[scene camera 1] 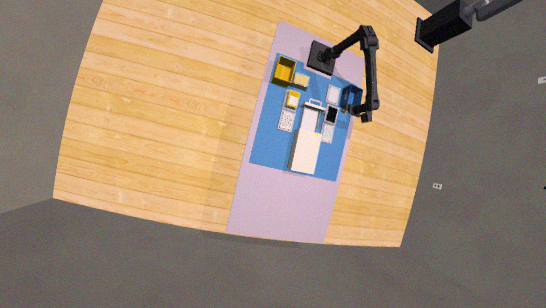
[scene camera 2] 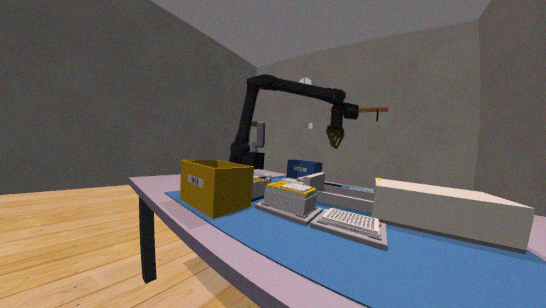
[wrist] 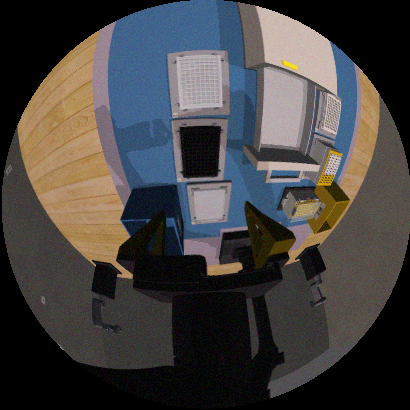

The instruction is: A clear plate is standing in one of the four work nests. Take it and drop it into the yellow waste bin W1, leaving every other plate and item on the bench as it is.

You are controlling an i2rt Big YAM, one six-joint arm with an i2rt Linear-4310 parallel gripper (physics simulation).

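Where they show: gripper, fingertip midpoint: [scene camera 1: 346,112] [scene camera 2: 334,147] [wrist: 203,208]; arm's base, origin of the base link: [scene camera 1: 323,58] [wrist: 245,250].
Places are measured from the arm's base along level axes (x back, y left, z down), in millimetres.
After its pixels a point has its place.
The clear plate [scene camera 1: 327,133] {x -620, y 207, z 15 mm} [wrist: 200,82] {x -611, y 206, z 19 mm} sits flat in the farthest nest of the row, with its grid of wells showing in the wrist view. A black plate [scene camera 1: 331,114] {x -448, y 202, z 18 mm} [wrist: 200,151] {x -453, y 204, z 9 mm} sits in the nest beside it. A white plate [scene camera 1: 286,121] {x -634, y -172, z 20 mm} [scene camera 2: 352,220] {x -635, y -181, z 9 mm} [wrist: 330,114] {x -623, y -162, z 10 mm} is in a nest across the bench. The yellow bin W1 [scene camera 1: 281,82] {x -367, y -305, z -34 mm} [scene camera 2: 232,190] {x -367, y -318, z -27 mm} [wrist: 341,201] {x -364, y -290, z -85 mm} stands at the opposite side, near the arm's base. My gripper [scene camera 1: 345,110] {x -462, y 212, z -176 mm} [scene camera 2: 335,146] {x -462, y 212, z -176 mm} [wrist: 203,208] {x -462, y 212, z -176 mm} is open and empty, high above the bench beside the blue bin. The clear plate is hidden in scene camera 2.
The blue bin [scene camera 2: 304,169] {x -287, y 265, z -42 mm} [wrist: 150,204] {x -347, y 327, z -41 mm} stands near the frosted flat-topped nest [scene camera 1: 333,94] {x -272, y 174, z 14 mm} [wrist: 210,204] {x -285, y 174, z 14 mm}. The beige instrument [scene camera 1: 305,152] {x -836, y 16, z -68 mm} [scene camera 2: 450,210] {x -846, y -70, z -34 mm} [wrist: 295,37] has its drawer out between the nest rows. A yellow-topped tip box [scene camera 1: 293,99] {x -466, y -180, z -43 mm} [scene camera 2: 291,198] {x -486, y -220, z -18 mm} and a smaller box [scene camera 1: 301,80] {x -296, y -157, z -43 mm} [wrist: 302,204] {x -320, y -113, z -43 mm} stand near W1.
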